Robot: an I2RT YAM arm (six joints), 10 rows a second.
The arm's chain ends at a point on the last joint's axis. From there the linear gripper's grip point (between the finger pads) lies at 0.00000 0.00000 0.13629 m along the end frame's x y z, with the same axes.
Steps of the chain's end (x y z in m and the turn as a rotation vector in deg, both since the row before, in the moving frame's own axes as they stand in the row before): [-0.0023, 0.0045, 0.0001, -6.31, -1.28, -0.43]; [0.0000, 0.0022, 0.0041, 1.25, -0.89, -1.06]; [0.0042, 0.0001, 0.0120, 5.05, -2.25, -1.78]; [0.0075, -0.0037, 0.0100, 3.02, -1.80, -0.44]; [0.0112, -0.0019, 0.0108, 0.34, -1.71, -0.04]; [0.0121, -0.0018, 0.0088, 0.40, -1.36, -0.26]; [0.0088, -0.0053, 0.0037, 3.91, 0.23, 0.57]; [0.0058, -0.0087, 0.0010, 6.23, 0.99, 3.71]
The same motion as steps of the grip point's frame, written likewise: [-0.0053, 0.0195, -0.0008, -6.31, -1.28, -0.43]; [-0.0021, -0.0008, 0.0041, 1.25, -0.89, -1.06]; [-0.0013, -0.0118, 0.0114, 5.05, -2.25, -1.78]; [0.0032, -0.0109, 0.0097, 3.02, -1.80, -0.44]; [0.0071, -0.0027, 0.0107, 0.34, -1.71, -0.04]; [0.0089, -0.0027, 0.0088, 0.40, -1.36, -0.26]; [0.0094, -0.0146, 0.0034, 3.91, 0.23, 0.57]; [0.0086, -0.0234, 0.0002, 6.23, 0.99, 3.71]
